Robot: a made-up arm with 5 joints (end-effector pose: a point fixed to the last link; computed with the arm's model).
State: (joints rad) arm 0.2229 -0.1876 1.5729 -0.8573 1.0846
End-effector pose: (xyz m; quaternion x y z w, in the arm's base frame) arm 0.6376 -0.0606 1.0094 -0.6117 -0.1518 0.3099 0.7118
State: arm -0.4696 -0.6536 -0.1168 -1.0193 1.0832
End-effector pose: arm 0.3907 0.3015 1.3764 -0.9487 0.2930 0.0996 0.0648
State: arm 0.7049 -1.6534 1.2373 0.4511 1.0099
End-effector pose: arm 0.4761 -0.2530 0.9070 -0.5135 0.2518 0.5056 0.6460
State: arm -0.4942 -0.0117 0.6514 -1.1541 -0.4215
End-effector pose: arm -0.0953 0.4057 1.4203 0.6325 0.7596 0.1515 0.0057
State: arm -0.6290 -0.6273 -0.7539 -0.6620 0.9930
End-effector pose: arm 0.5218 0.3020 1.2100 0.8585 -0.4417 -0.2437 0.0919
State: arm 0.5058 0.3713 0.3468 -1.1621 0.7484
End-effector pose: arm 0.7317 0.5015 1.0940 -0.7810 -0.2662 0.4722 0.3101
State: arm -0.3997 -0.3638 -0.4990 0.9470 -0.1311
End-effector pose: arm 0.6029 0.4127 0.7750 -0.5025 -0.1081 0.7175 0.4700
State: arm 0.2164 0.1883 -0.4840 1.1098 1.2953
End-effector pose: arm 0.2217 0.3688 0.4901 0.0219 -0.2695 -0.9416 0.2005
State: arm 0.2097 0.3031 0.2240 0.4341 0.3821
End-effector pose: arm 0.4839 0.8015 0.8122 -0.2571 -0.3822 0.8527 0.2464
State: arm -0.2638 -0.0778 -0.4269 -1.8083 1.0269
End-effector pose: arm 0.2112 0.7257 1.2373 0.9692 0.0010 0.1415 0.2017
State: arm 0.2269 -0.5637 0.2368 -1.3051 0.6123
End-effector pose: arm 0.6383 0.2873 1.2453 -0.9623 0.0674 0.2426 0.1031
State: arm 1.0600 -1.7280 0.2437 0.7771 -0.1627
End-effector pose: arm 0.3523 -0.3744 0.6552 -0.3854 0.4018 0.3498 0.7534
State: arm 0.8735 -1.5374 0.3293 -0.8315 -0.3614
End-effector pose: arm 0.7436 -0.0490 0.9962 -0.8533 0.1260 0.4769 0.1689
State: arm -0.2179 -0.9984 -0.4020 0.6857 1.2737
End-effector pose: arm 0.3465 -0.0846 0.6953 -0.2728 0.4832 0.7696 0.3160
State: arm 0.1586 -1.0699 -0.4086 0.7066 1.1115
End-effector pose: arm 0.2887 -0.1120 0.5891 -0.1262 0.5030 0.7794 0.3516
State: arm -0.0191 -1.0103 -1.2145 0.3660 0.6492
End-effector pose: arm 0.3225 -0.2431 0.6733 -0.2744 0.6507 0.6788 0.2015
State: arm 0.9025 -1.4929 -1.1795 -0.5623 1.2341
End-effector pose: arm 0.2410 -0.4059 0.7155 -0.0993 -0.7050 -0.5754 0.4025
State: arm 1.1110 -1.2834 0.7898 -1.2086 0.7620
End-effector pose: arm 0.6689 -0.2197 1.0108 -0.7504 0.5398 0.3590 0.1290
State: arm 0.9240 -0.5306 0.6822 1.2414 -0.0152
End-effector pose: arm 0.6301 0.3657 0.4713 0.1714 -0.1665 0.5051 0.8294
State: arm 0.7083 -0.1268 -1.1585 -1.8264 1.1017
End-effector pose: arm 0.5250 0.7044 0.6530 0.8208 0.0499 -0.3296 0.4638
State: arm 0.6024 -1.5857 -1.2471 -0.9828 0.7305
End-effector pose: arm 0.3483 -0.3415 0.6347 0.1996 -0.6166 -0.6848 0.3332
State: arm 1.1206 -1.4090 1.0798 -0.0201 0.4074
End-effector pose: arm 0.6056 -0.3239 0.8162 -0.6027 0.2629 0.4456 0.6075
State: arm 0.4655 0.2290 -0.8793 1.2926 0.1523
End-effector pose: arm 0.2166 0.4565 0.3729 0.0067 0.2284 0.9389 0.2572
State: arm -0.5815 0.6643 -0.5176 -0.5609 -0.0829
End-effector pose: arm -0.1339 0.9785 0.9165 0.6087 0.5818 -0.3698 0.3928
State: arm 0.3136 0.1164 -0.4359 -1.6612 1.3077
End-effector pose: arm 0.5508 0.6343 1.1330 0.9731 -0.0826 -0.1876 0.1052
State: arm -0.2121 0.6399 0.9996 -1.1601 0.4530
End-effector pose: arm 0.3515 0.4510 1.4006 -0.6154 -0.6622 0.1892 0.3834
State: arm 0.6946 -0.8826 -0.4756 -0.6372 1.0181
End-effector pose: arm 0.6552 -0.0884 0.5680 0.4646 -0.5198 -0.7104 0.0965
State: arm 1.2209 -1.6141 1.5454 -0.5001 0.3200
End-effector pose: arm 0.5399 -0.2737 1.1923 -0.8415 0.2639 0.2032 0.4253
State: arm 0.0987 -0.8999 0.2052 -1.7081 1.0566
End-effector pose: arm 0.4332 0.2057 1.3719 -0.9093 0.4138 -0.0348 0.0249
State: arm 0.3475 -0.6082 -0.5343 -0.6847 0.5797
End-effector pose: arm 0.7728 0.2526 0.7113 0.7100 -0.2136 -0.6695 0.0454
